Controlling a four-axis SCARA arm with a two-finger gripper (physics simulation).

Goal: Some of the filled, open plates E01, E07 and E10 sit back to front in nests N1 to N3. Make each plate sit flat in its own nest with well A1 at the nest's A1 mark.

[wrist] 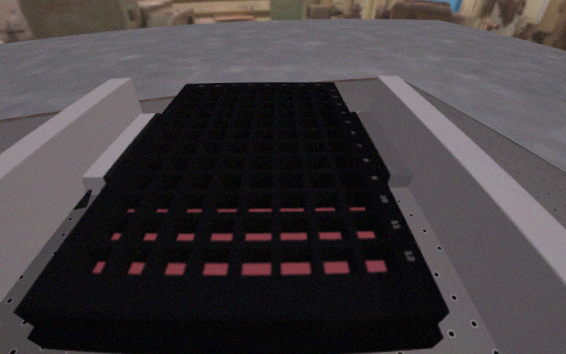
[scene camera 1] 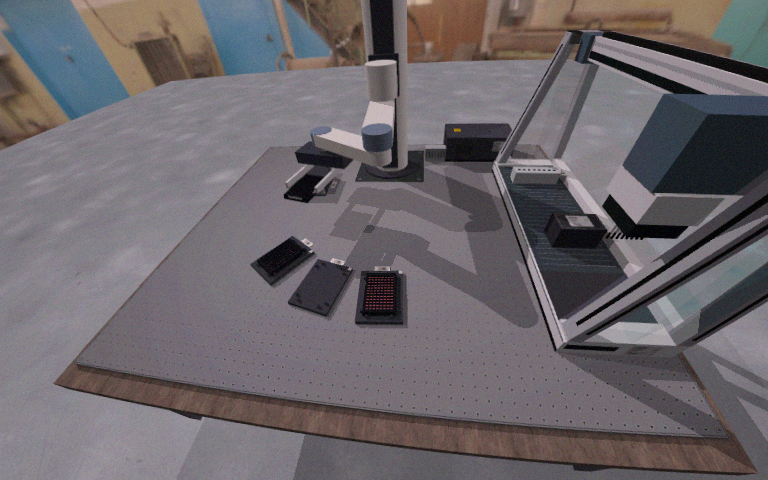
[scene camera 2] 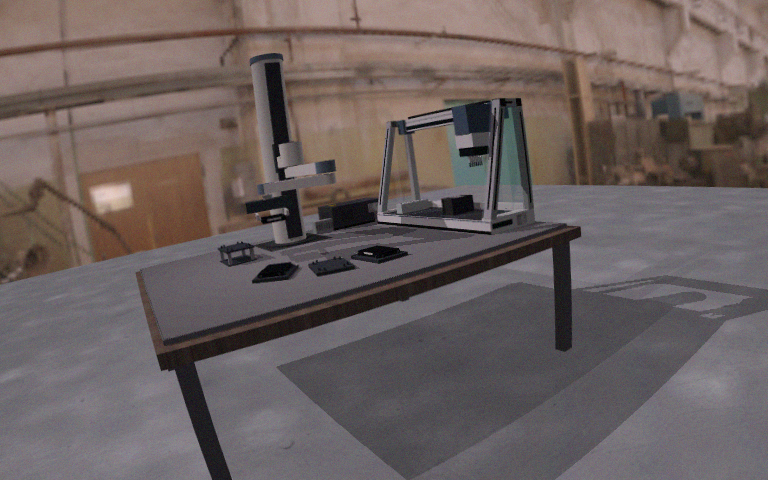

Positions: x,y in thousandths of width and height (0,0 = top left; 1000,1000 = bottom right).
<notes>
In view: the gripper (scene camera 1: 393,393), a nest N2 (scene camera 1: 423,591), a nest N3 (scene camera 1: 468,666) and a dark box (scene camera 1: 631,282).
The gripper is seen too in the wrist view (wrist: 450,278). The dark box shows as well in scene camera 2 (scene camera 2: 472,447).
</notes>
